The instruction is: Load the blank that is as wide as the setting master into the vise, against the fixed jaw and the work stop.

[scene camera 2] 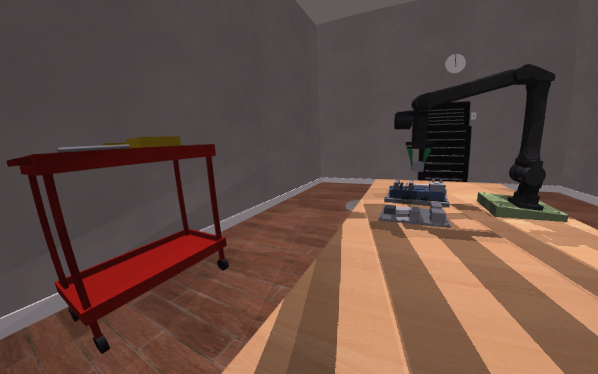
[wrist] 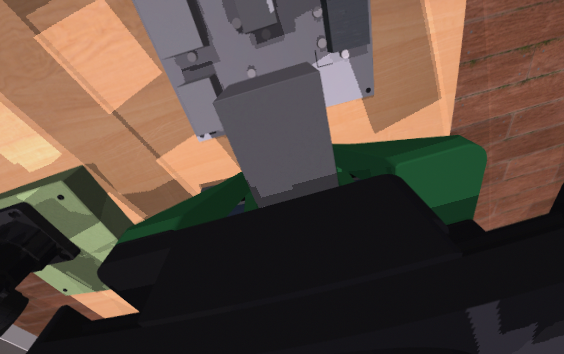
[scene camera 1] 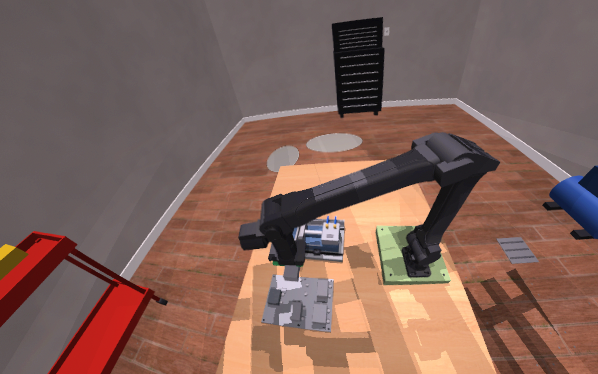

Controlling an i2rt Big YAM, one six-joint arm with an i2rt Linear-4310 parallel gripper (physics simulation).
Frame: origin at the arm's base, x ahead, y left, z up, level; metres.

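Seen in the pictures: gripper, fingertip midpoint: (scene camera 2: 417, 166) (wrist: 291, 166) (scene camera 1: 293, 264); arm's base at its link origin: (scene camera 2: 523, 205) (wrist: 38, 233) (scene camera 1: 415, 262).
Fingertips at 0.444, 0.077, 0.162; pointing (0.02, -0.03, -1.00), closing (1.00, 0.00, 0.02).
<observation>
Pixels of each thing's top centre, then the offset from my fingertips to it, as dx, dy, dz.
- grey rectangular blank at its top centre: (wrist: 286, 155) (scene camera 1: 290, 267) (scene camera 2: 417, 161) +0.001, +0.019, +0.021
- vise at its top centre: (scene camera 1: 308, 228) (scene camera 2: 417, 181) -0.021, -0.216, -0.101
- darker block at its top centre: (wrist: 349, 20) (scene camera 1: 273, 295) (scene camera 2: 390, 206) +0.102, +0.055, -0.167
My gripper (scene camera 1: 291, 264) (scene camera 2: 418, 159) (wrist: 291, 166) is shut on a grey rectangular blank (scene camera 1: 291, 273) (scene camera 2: 417, 166) (wrist: 280, 140), which hangs in the air, well above the fixtures. The vise (scene camera 1: 325, 245) (scene camera 2: 415, 193), with a blue body and light grey jaws, stands behind the grey tray (scene camera 1: 309, 326) (scene camera 2: 400, 221) (wrist: 227, 50); the arm partly hides it in scene camera 1. A darker block (scene camera 1: 274, 296) (scene camera 2: 389, 209) (wrist: 350, 22) and several lighter grey blocks stand on the tray. Which is the setting master I cannot tell.
The arm's green base plate (scene camera 1: 392, 260) (scene camera 2: 500, 207) (wrist: 65, 220) is on the wooden table right of the vise and tray. Small round pins stand up from the tray. A red cart (scene camera 1: 107, 320) (scene camera 2: 150, 156) stands on the floor to the left. A black cabinet stands at the back wall.
</observation>
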